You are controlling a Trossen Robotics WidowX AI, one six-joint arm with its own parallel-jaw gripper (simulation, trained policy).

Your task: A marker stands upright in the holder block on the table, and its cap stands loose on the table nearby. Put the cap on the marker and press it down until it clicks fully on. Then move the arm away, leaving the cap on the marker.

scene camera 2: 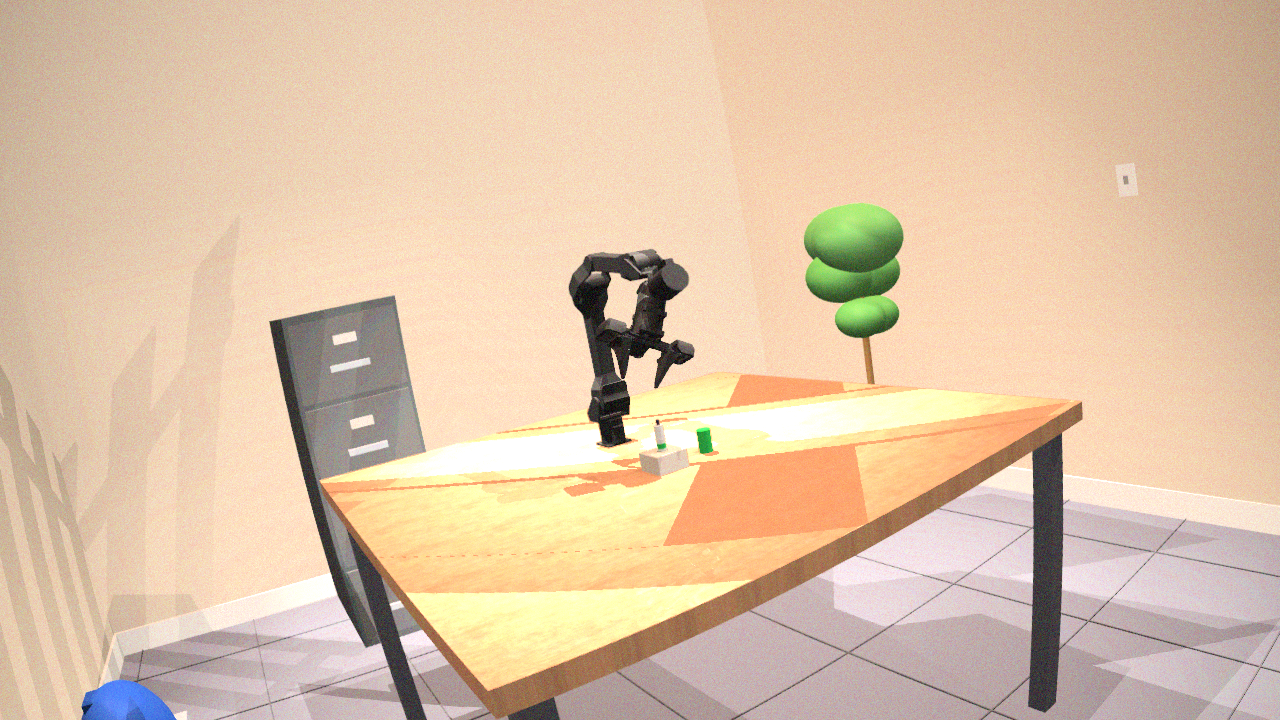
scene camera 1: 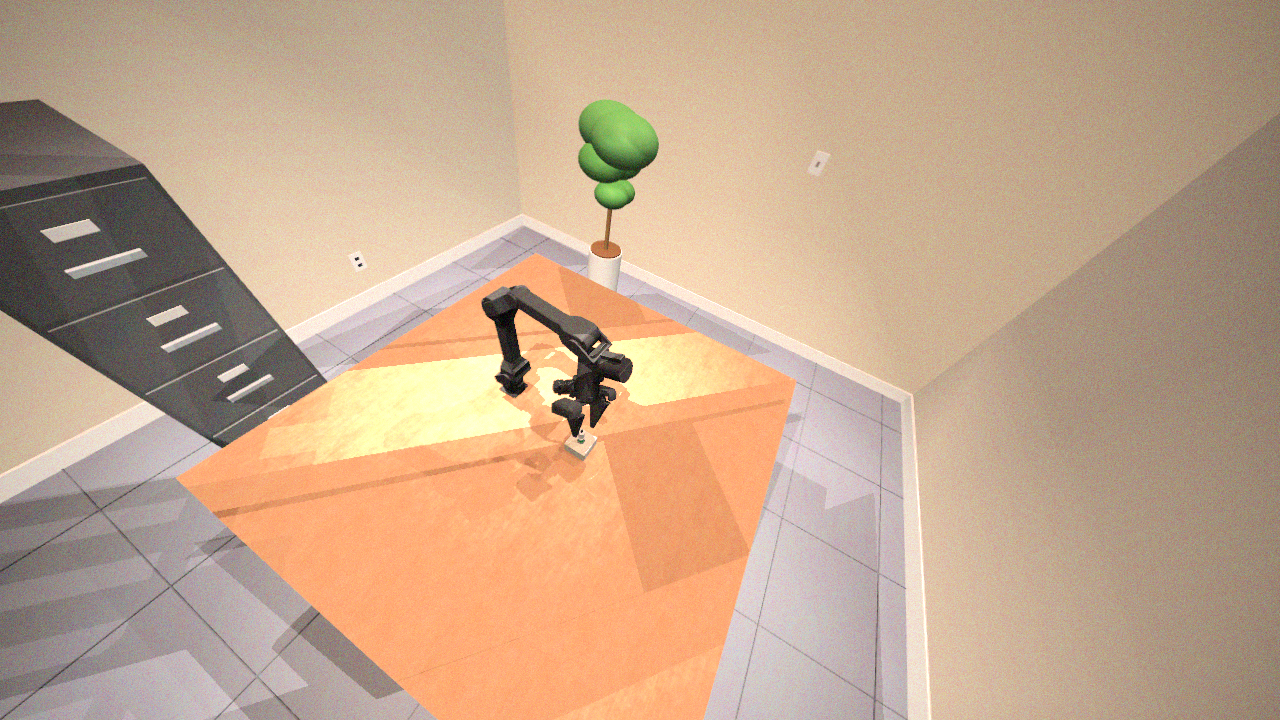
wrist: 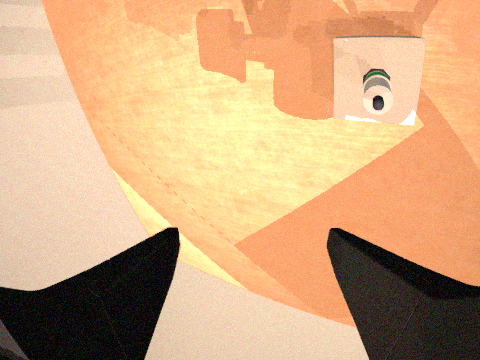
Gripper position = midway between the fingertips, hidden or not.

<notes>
I see my gripper (scene camera 2: 639, 383) and a holder block (scene camera 2: 670, 463).
My gripper also shows in scene camera 1 (scene camera 1: 583, 432) and in the wrist view (wrist: 254, 238).
</notes>
